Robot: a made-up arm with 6 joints.
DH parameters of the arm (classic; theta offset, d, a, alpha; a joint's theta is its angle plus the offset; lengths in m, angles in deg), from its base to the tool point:
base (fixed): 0 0 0 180
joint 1: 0 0.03 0.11 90
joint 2: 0 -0.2 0.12 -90
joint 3: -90 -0.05 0.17 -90
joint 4: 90 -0.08 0.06 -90
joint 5: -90 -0.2 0.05 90
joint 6: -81.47 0 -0.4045 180
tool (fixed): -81.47 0 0 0
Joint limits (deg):
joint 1: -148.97..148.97
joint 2: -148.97..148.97
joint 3: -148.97..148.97
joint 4: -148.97..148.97
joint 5: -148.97..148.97
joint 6: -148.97..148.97
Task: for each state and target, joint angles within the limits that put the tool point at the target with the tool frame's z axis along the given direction. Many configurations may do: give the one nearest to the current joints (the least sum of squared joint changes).
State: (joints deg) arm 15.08 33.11 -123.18 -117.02 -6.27 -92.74
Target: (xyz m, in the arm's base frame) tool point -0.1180 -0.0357 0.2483 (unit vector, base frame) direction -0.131 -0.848 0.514
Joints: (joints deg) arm -32.79 57.26 -89.15 -105.38 40.75 -69.86
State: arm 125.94 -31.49 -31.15 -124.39 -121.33 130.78
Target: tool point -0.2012 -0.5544 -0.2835 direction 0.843 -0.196 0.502
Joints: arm 87.61 -47.37 -66.92 -137.32 -103.36 127.60
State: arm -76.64 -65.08 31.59 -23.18 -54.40 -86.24
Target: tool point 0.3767 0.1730 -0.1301 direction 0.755 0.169 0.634
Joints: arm -62.87 -37.02 48.84 -42.84 -73.50 -72.16
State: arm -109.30 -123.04 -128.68 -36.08 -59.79 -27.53
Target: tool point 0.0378 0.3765 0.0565 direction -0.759 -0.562 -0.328
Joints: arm -111.23 -105.98 -101.80 -9.50 -70.46 -64.02
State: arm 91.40 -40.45 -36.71 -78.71 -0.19 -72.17
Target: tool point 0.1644 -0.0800 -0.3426 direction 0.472 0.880 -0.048
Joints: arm 118.06 -29.10 -84.69 -63.56 4.60 -119.45
